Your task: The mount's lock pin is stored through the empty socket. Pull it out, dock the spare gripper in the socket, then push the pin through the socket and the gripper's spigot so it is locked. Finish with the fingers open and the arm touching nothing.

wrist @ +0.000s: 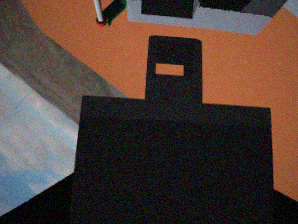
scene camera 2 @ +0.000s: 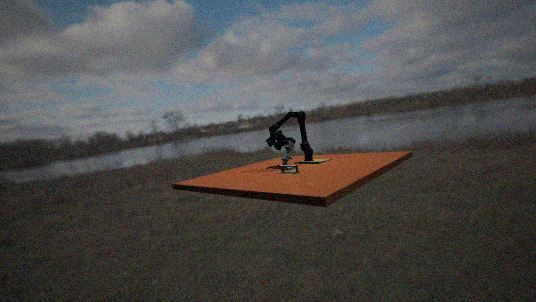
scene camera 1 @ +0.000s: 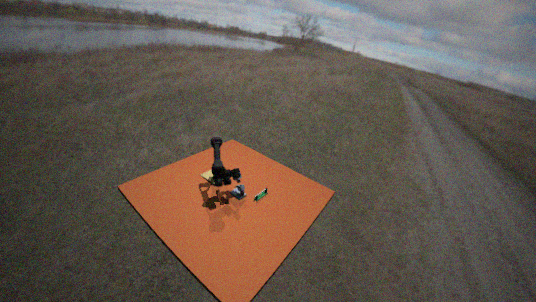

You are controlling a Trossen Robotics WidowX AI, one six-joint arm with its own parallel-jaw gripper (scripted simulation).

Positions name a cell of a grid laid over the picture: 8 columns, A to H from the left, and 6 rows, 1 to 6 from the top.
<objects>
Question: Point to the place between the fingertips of my gripper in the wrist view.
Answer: At E5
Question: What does my gripper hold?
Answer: A spare gripper.
</objects>
